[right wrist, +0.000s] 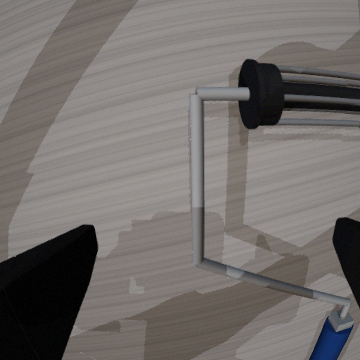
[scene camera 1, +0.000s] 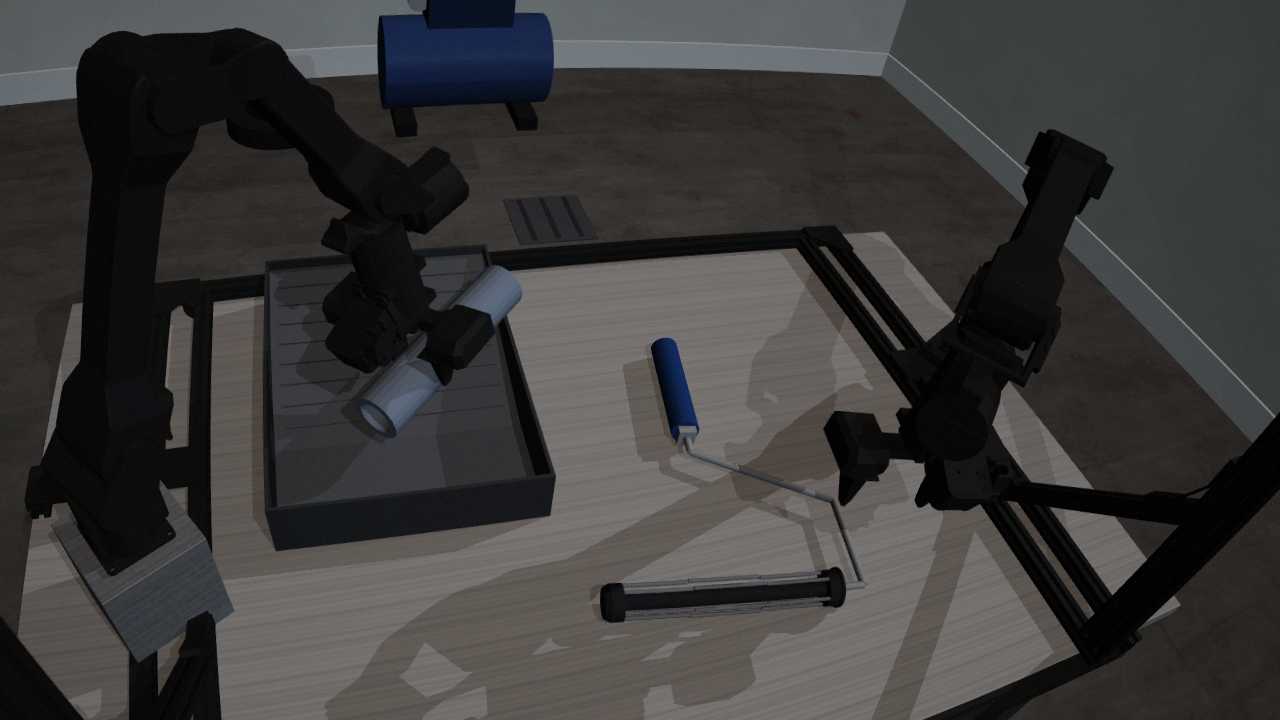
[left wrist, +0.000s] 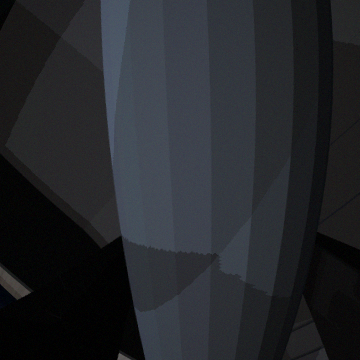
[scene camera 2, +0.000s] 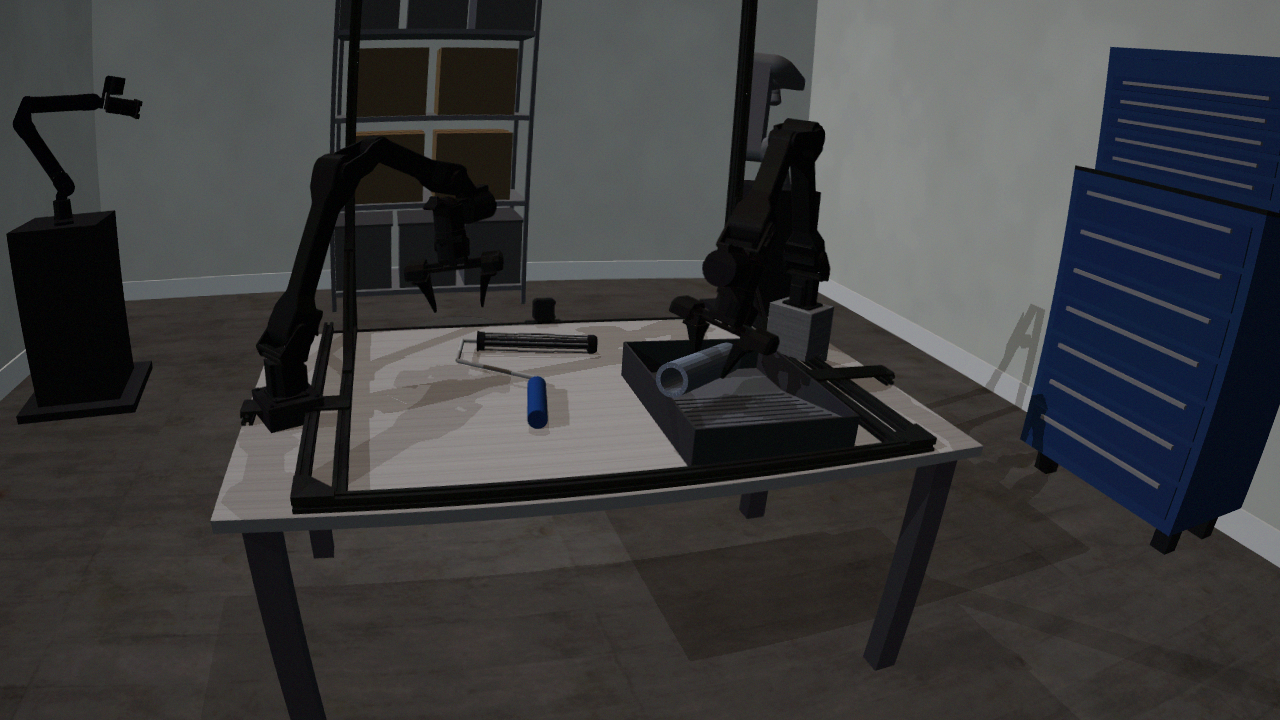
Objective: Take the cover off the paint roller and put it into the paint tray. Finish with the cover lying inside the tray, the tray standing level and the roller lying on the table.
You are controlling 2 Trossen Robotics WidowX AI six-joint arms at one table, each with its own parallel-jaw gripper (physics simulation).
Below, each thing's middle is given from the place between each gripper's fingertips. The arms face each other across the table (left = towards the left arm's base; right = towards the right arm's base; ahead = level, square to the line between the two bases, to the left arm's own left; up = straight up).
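Labels:
Relative to the roller cover [scene camera 1: 402, 389], my left hand is 2 cm below, 2 cm short of it and 2 cm to the left of it. The dark paint tray [scene camera 1: 474, 454] is 3 cm below my left hand, 4 cm ahead of it and 3 cm to the left of it. By its middle, the tray is nearer to my left hand than to my right hand.
Distances from my right hand: roller cover, 2 cm below, 36 cm ahead, 32 cm to the left of it; dark paint tray, 7 cm below, 38 cm ahead, 37 cm to the left of it. Going by its middle, the roller cover is nearer to my left hand than to my right hand.

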